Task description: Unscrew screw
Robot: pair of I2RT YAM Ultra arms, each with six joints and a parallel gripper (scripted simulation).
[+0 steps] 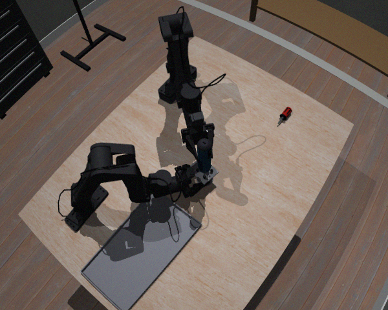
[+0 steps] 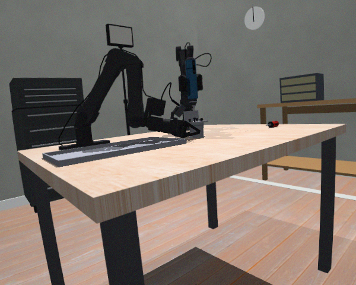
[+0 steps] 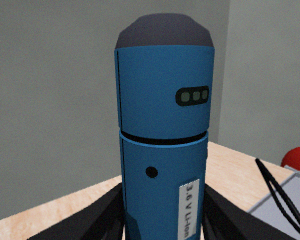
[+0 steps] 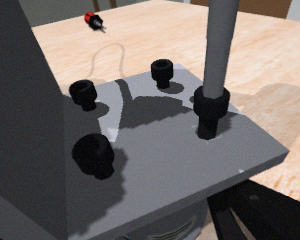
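Now: right hand 5 cm below the grey bracket. Round my right hand: shallow grey tray (35 cm to the right, 5 cm behind, 2 cm below); small red-handled screwdriver (41 cm to the left, 15 cm ahead, 1 cm below).
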